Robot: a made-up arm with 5 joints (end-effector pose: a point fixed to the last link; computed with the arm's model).
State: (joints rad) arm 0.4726 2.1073 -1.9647 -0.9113 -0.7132
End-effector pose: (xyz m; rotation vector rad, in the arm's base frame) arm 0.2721 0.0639 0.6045 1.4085 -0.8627 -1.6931
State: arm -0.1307 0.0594 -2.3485 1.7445 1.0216
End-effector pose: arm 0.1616 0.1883 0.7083 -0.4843 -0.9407 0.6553
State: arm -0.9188 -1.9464 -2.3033 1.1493 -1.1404
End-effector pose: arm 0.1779 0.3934 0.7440 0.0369 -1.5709 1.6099
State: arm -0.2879 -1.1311 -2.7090 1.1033 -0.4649
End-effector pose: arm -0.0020 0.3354 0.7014 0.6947 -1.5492 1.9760
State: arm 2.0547 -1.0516 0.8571 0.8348 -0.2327
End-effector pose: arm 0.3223 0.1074 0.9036 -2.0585 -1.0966 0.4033
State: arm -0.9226 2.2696 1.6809 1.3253 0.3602
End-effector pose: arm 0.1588 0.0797 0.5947 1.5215 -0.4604 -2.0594
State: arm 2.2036 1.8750 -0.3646 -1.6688 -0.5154
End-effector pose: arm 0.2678 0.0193 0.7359 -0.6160 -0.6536 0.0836
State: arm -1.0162 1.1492 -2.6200 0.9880 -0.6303
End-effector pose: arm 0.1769 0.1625 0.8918 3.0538 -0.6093 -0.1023
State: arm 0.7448 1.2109 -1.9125 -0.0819 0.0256
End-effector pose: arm 0.1553 0.2363 0.6135 0.9960 0.2462 -0.2977
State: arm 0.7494 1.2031 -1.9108 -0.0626 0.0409
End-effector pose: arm 0.1516 0.2349 0.6115 0.9677 0.2592 -0.2740
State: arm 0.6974 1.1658 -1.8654 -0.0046 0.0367
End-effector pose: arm 0.1400 0.2407 0.6084 0.9617 0.3022 -0.2179
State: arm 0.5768 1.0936 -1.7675 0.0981 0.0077
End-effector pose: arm 0.1197 0.2540 0.6047 0.9805 0.3704 -0.1235
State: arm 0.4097 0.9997 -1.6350 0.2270 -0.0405
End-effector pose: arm 0.0957 0.2712 0.6011 1.0119 0.4380 -0.0094
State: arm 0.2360 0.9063 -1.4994 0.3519 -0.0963
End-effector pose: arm 0.0751 0.2878 0.5980 1.0433 0.4855 0.0912
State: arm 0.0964 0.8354 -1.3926 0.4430 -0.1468
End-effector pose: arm 0.0623 0.3014 0.5963 1.0727 0.5105 0.1529
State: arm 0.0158 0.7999 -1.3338 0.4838 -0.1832
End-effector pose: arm 0.0574 0.3106 0.5972 1.1046 0.5195 0.1720
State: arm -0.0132 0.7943 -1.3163 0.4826 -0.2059
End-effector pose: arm 0.0578 0.3159 0.6004 1.1398 0.5190 0.1624
